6 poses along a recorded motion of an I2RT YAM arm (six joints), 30 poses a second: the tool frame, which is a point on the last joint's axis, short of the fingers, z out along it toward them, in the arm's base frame.
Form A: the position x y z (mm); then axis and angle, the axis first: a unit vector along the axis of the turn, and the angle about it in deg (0 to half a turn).
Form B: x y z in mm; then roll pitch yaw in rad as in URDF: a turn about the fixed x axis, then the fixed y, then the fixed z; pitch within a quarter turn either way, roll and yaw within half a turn. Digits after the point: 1 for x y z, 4 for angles.
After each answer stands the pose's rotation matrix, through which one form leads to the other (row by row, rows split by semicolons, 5 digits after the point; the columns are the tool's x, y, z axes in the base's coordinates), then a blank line. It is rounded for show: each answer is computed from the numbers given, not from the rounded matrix.
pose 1, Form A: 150.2 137.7 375.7 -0.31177 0.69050 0.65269 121.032
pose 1, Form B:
150.2 137.7 375.7 1.2676 1.1199 2.5774
-0.36821 -0.88554 0.28328; 0.23302 0.20707 0.95017; -0.90007 0.41587 0.13010

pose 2, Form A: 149.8 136.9 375.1 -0.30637 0.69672 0.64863 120.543
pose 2, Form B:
149.8 136.9 375.1 1.2771 1.1192 2.5683
-0.36662 -0.88056 0.30034; 0.23670 0.22391 0.94543; -0.89976 0.41771 0.12634

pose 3, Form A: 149.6 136.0 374.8 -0.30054 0.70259 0.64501 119.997
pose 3, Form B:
149.6 136.0 374.8 1.2832 1.1181 2.5557
-0.36447 -0.87534 0.31771; 0.24189 0.24048 0.94003; -0.89925 0.41947 0.12409

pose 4, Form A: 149.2 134.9 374.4 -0.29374 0.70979 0.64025 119.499
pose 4, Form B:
149.2 134.9 374.4 1.2955 1.1162 2.5466
-0.36364 -0.86841 0.33710; 0.24609 0.25947 0.93387; -0.89845 0.42255 0.11936

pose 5, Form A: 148.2 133.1 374.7 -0.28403 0.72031 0.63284 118.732
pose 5, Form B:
148.2 133.1 374.7 1.3130 1.1147 2.5325
-0.36126 -0.85786 0.36547; 0.25198 0.28754 0.92402; -0.89777 0.42591 0.11229

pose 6, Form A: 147.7 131.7 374.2 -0.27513 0.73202 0.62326 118.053
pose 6, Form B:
147.7 131.7 374.2 1.3394 1.1155 2.5260
-0.35899 -0.84615 0.39390; 0.25392 0.31757 0.91361; -0.89814 0.42800 0.10085

